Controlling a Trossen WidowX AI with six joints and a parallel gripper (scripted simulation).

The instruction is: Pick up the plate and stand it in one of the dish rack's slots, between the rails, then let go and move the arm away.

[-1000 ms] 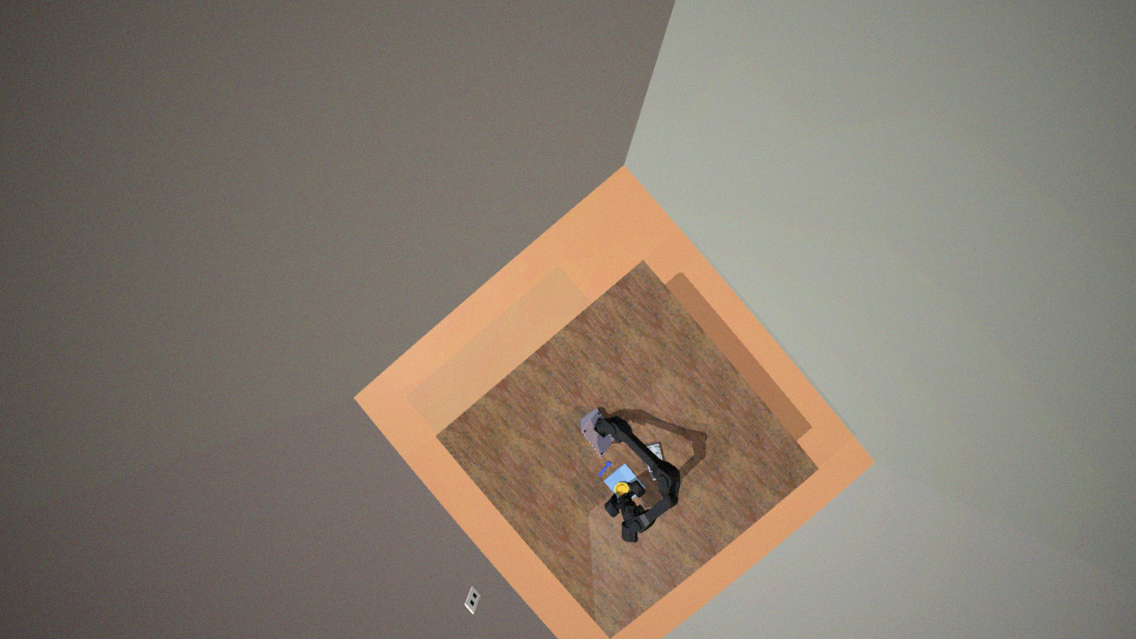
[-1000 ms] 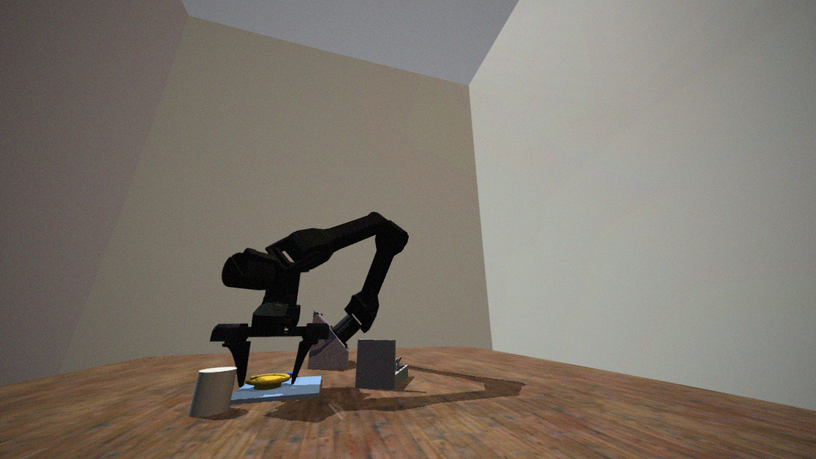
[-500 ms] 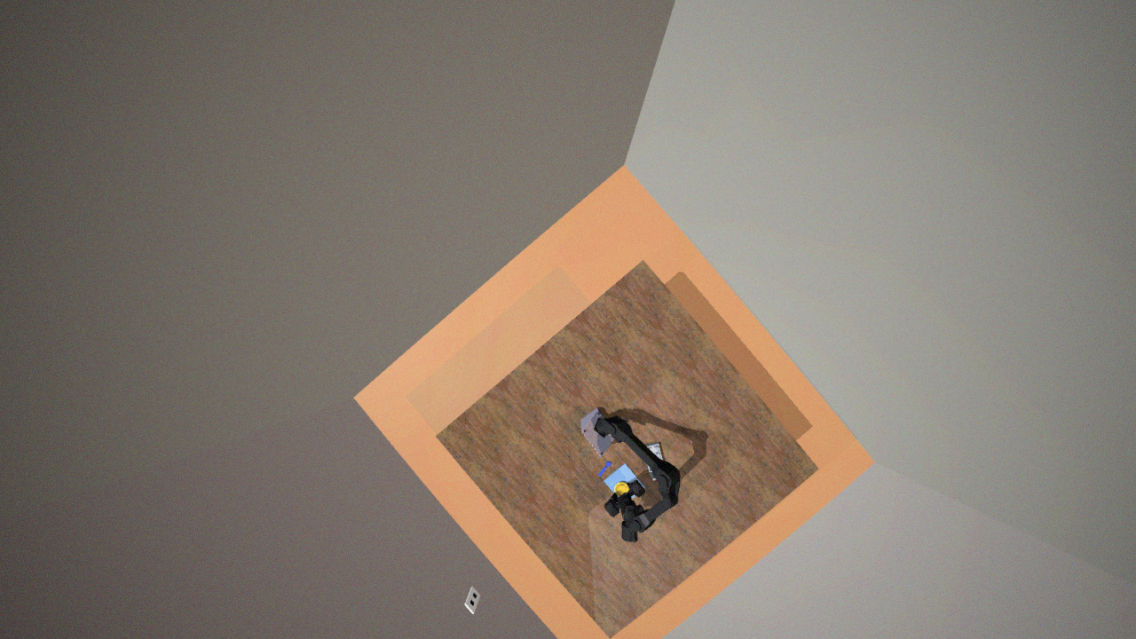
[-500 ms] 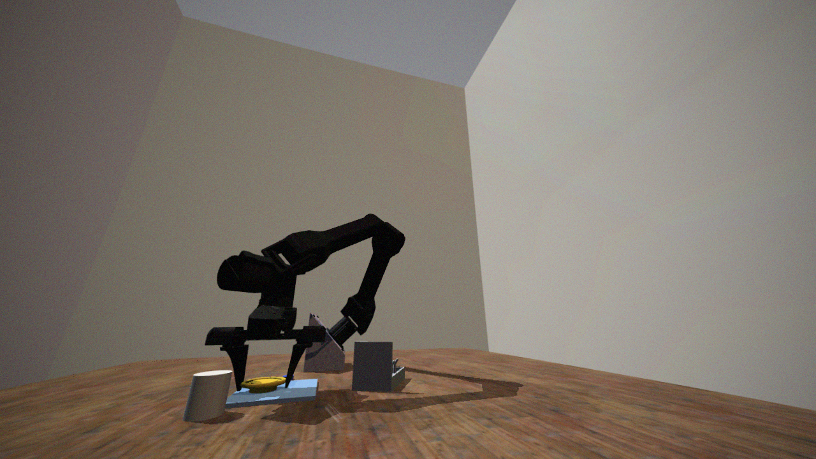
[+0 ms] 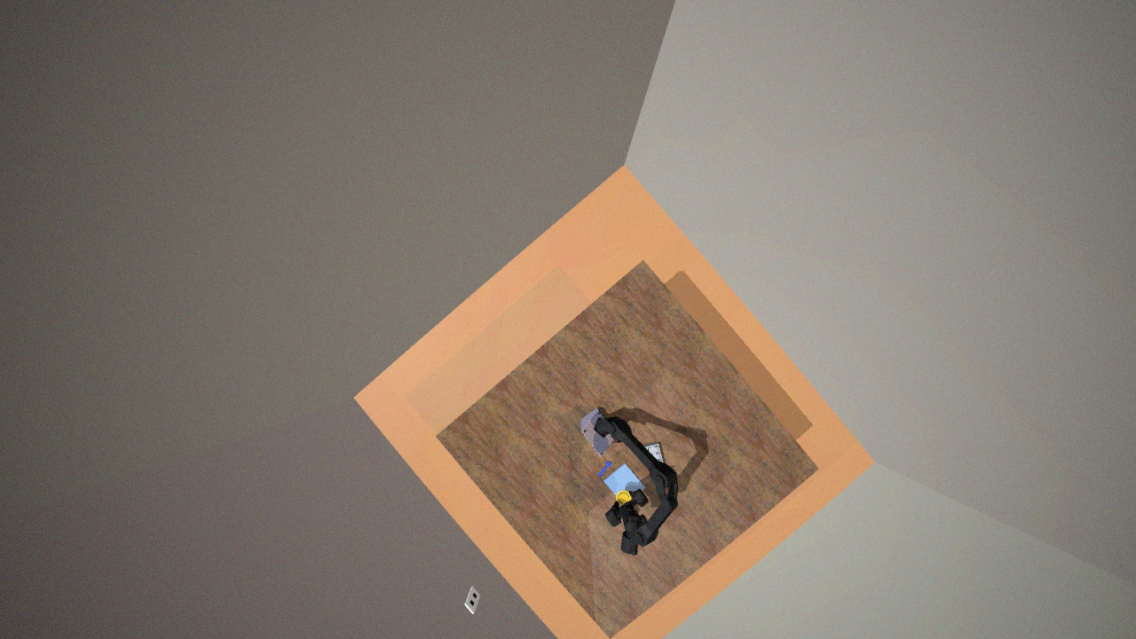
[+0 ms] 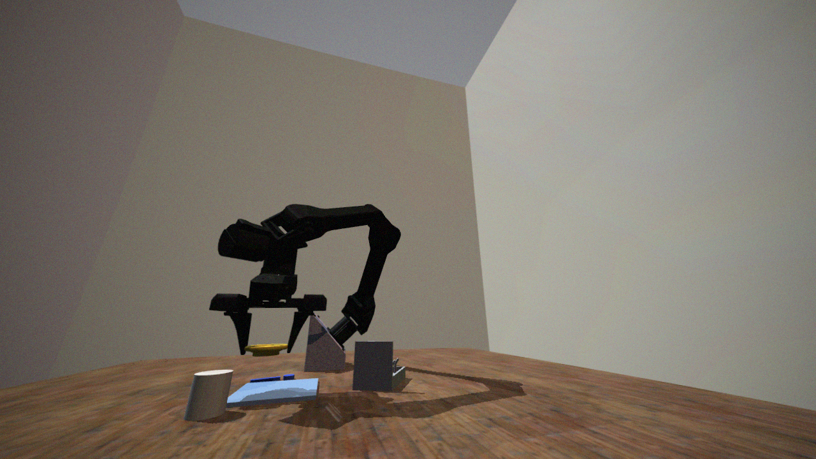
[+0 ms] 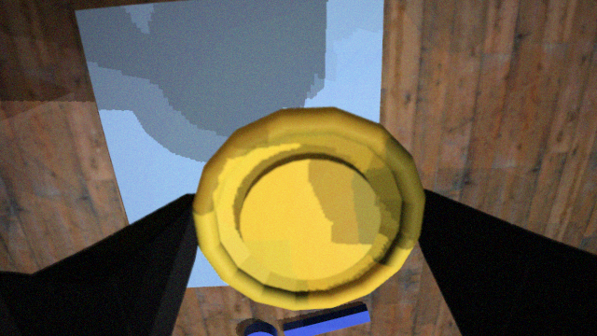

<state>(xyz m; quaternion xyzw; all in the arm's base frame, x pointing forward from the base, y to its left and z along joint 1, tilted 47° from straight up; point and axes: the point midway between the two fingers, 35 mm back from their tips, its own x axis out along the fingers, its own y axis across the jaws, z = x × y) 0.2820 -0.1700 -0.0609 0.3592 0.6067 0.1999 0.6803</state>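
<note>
My gripper tip is now 210 mm to the right of the dish rack and 40 mm above it. Round my gripper tip: yellow plate 10 mm above; then cream cylinder 90 mm ahead, 60 mm to the right, 40 mm below; then light blue mat 60 mm below, 30 mm to the left, 10 mm behind.
</note>
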